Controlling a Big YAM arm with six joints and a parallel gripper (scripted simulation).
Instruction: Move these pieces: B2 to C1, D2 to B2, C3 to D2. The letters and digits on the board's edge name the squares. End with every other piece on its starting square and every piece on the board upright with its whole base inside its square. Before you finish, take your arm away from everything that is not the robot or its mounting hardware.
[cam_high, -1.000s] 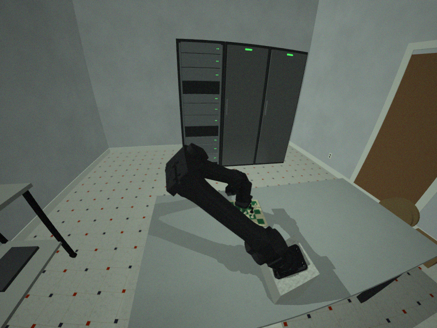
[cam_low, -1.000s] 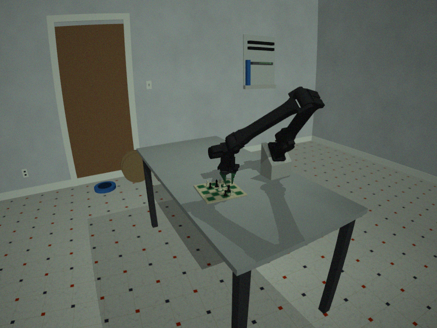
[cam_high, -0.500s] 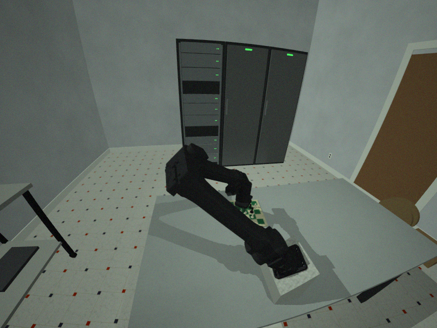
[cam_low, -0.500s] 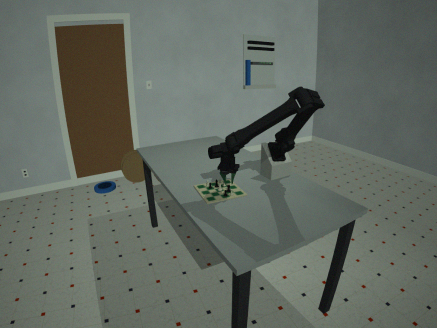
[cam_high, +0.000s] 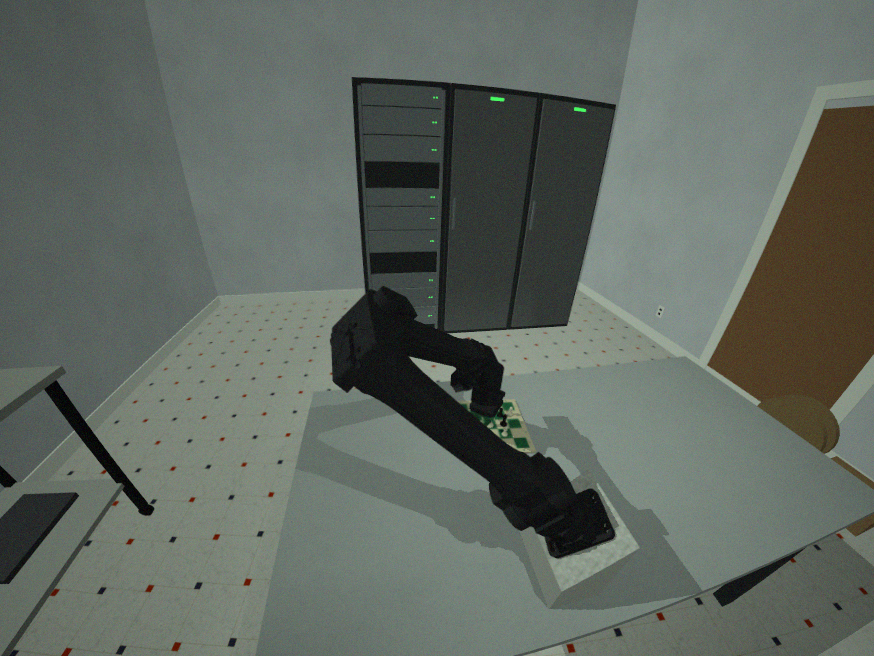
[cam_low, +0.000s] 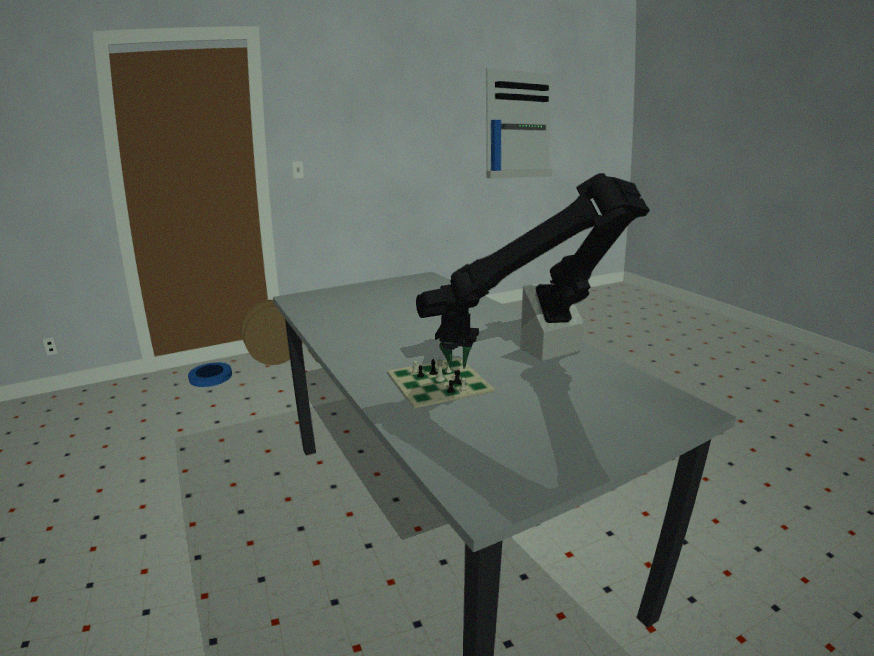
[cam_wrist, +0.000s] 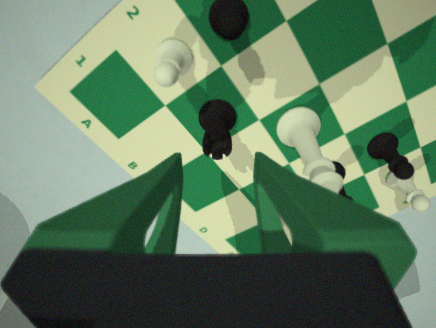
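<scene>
The tall white piece lies 40 mm ahead of my hand, 30 mm to the right of it and 20 mm below it. Round my hand: chessboard (40 mm ahead, 30 mm to the right, 50 mm below).
</scene>
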